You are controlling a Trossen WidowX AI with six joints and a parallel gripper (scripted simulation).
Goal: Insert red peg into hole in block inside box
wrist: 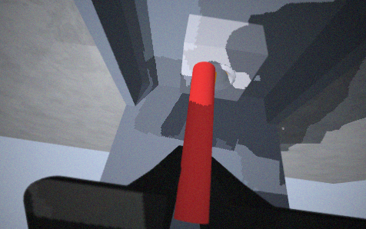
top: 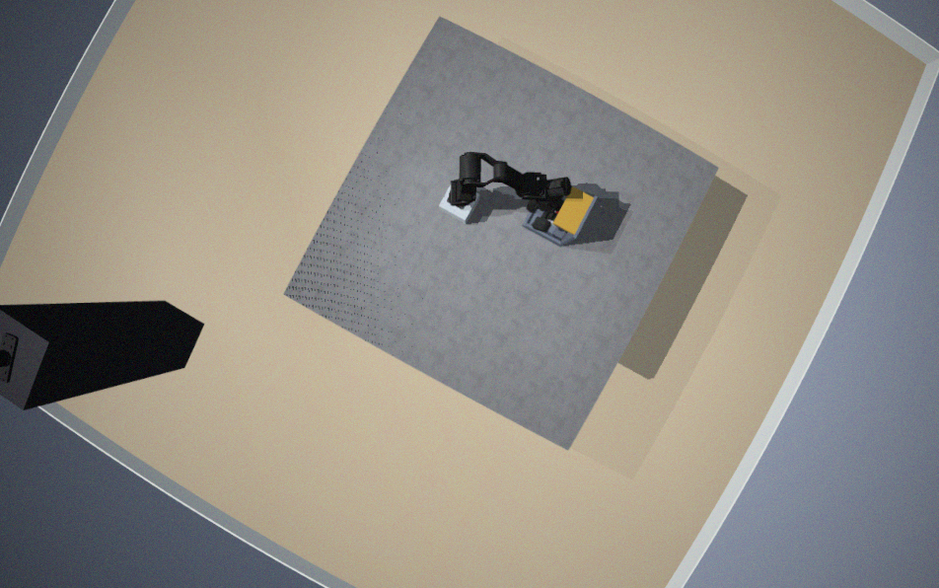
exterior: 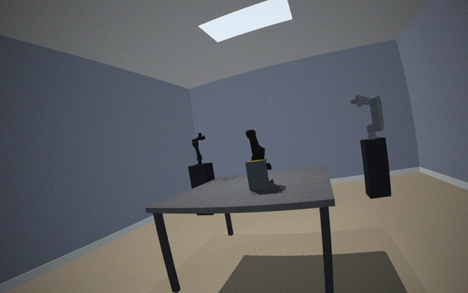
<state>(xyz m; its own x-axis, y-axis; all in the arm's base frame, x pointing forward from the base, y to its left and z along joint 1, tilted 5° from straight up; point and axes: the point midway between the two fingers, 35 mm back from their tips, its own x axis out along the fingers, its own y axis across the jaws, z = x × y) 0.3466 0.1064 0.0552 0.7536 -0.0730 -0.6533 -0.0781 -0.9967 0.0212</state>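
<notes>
Now: gripper tip 1 cm to the right of the orange roof and 12 cm below it. The rest, counted from my gripper tip: red peg (3 cm behind).
</notes>
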